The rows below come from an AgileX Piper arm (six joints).
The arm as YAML. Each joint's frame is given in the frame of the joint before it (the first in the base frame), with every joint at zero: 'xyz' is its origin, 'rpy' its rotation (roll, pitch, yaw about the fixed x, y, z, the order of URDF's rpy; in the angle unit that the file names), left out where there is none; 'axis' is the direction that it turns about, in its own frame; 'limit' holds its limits. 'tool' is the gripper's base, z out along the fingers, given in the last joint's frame.
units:
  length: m
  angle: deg
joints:
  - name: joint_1
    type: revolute
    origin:
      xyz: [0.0, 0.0, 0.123]
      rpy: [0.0, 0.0, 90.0]
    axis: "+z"
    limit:
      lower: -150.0
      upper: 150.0
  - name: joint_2
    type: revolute
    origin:
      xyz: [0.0, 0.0, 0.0]
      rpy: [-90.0, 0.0, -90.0]
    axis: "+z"
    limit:
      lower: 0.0
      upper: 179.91
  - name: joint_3
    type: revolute
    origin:
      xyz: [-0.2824, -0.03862, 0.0]
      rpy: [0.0, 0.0, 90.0]
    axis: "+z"
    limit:
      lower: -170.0
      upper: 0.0
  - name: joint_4
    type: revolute
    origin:
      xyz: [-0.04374, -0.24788, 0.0]
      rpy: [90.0, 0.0, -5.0]
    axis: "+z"
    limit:
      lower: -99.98
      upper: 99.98
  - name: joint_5
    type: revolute
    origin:
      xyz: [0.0, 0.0, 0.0]
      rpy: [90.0, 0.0, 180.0]
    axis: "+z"
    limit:
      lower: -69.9
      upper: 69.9
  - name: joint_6
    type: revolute
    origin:
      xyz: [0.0, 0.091, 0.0]
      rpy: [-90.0, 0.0, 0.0]
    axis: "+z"
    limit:
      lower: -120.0
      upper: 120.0
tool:
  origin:
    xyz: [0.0, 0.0, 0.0]
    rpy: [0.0, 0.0, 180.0]
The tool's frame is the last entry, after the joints.
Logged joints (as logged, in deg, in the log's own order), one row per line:
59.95, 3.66, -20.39, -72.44, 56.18, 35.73
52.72, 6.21, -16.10, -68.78, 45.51, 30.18
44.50, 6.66, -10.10, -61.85, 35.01, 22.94
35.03, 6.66, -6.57, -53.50, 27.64, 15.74
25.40, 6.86, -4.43, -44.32, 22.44, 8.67
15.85, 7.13, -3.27, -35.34, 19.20, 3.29
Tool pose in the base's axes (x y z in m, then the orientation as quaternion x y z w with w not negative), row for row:
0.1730, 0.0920, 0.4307, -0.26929, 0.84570, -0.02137, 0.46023
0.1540, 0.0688, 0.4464, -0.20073, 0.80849, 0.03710, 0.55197
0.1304, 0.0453, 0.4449, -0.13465, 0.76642, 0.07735, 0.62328
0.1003, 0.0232, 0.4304, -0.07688, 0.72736, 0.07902, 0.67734
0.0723, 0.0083, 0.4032, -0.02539, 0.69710, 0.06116, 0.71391
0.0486, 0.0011, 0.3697, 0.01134, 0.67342, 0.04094, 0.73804
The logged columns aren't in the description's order. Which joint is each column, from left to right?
Columns, left to right: joint_2, joint_6, joint_4, joint_3, joint_5, joint_1.
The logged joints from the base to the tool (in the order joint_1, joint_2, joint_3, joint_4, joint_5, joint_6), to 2 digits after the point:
35.73, 59.95, -72.44, -20.39, 56.18, 3.66
30.18, 52.72, -68.78, -16.10, 45.51, 6.21
22.94, 44.50, -61.85, -10.10, 35.01, 6.66
15.74, 35.03, -53.50, -6.57, 27.64, 6.66
8.67, 25.40, -44.32, -4.43, 22.44, 6.86
3.29, 15.85, -35.34, -3.27, 19.20, 7.13

